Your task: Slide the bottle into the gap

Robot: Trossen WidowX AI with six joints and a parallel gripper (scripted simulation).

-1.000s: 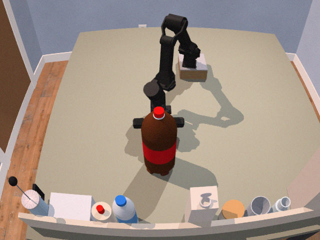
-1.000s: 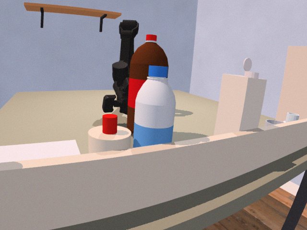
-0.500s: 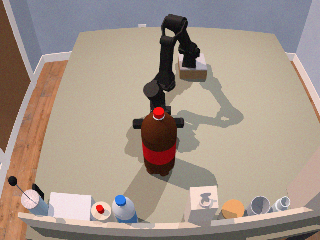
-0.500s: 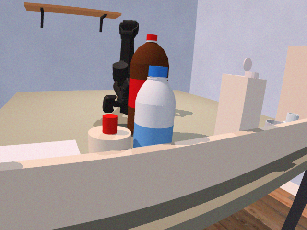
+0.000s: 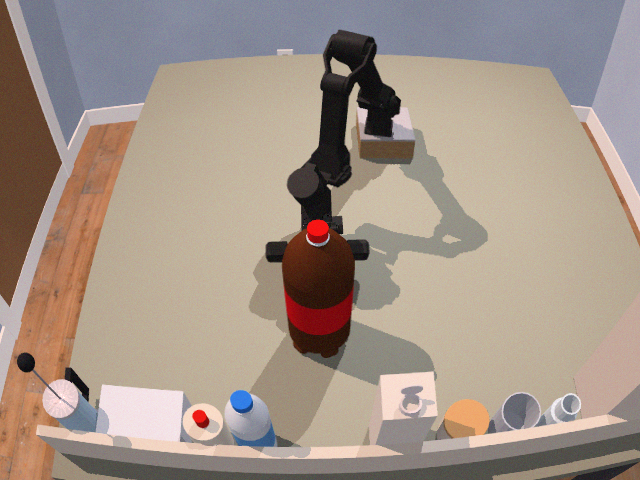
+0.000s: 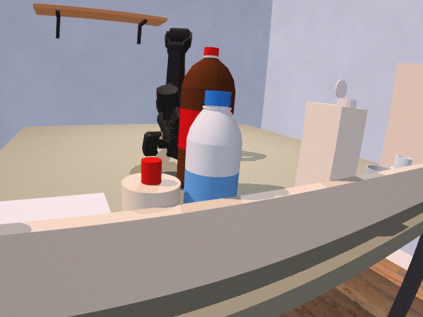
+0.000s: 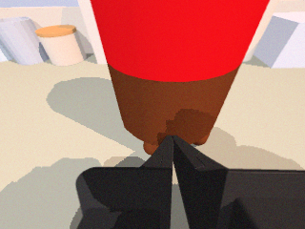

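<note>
Now: the brown cola bottle 8 cm ahead of my hand, 2 cm to the left of it and 10 cm above it. Round my hand: raised rail: 33 cm ahead, 21 cm to the left, 1 cm below; blue-capped water bottle: 33 cm ahead, 5 cm to the right, 5 cm above; orange-lidded jar: 26 cm ahead, 29 cm to the left, 2 cm below.
</note>
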